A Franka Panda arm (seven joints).
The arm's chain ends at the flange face. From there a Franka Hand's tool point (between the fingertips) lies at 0.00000 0.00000 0.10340 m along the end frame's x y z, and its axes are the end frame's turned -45 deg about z.
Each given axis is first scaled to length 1.
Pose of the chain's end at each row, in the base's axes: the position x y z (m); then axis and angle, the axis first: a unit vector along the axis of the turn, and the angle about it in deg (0 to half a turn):
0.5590 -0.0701 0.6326 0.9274 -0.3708 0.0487 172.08
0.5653 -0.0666 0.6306 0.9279 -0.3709 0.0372 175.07
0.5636 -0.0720 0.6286 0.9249 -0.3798 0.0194 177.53
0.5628 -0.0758 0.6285 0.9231 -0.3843 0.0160 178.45
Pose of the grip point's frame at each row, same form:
0.5630 -0.0870 0.5307 0.9998 0.0123 0.0185 170.55
0.5691 -0.0777 0.5279 0.9998 0.0124 0.0179 173.81
0.5656 -0.0776 0.5254 0.9999 0.0031 0.0097 176.87
0.5648 -0.0797 0.5252 1.0000 -0.0018 0.0096 177.87

